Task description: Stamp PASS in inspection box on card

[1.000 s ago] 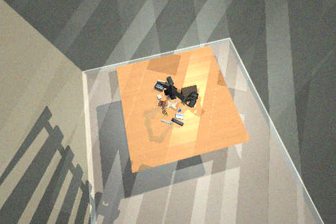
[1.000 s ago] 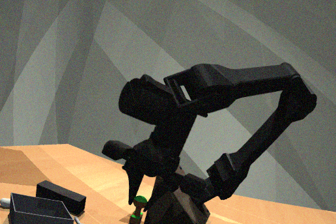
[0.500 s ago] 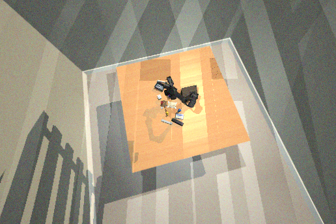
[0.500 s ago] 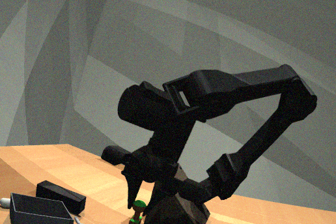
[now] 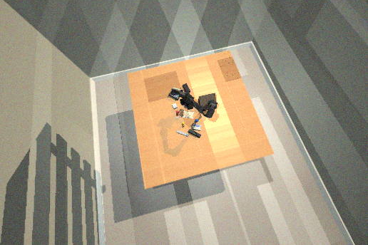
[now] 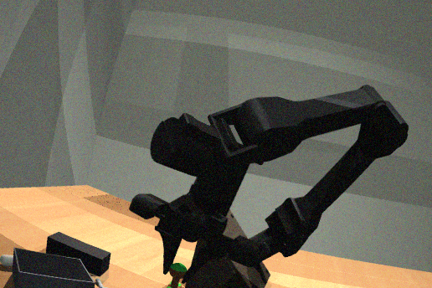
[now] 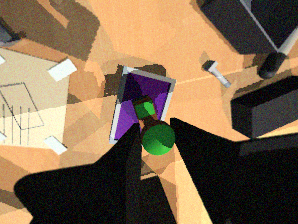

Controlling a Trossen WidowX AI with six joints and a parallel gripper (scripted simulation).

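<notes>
My gripper tip is now 6 cm above the purple ink pad. Also, from my gripper tip: red stamp: 14 cm ahead, 6 cm to the left, 4 cm below; white card: 3 cm ahead, 12 cm to the left, 6 cm below; green stamp: 2 cm below.
</notes>
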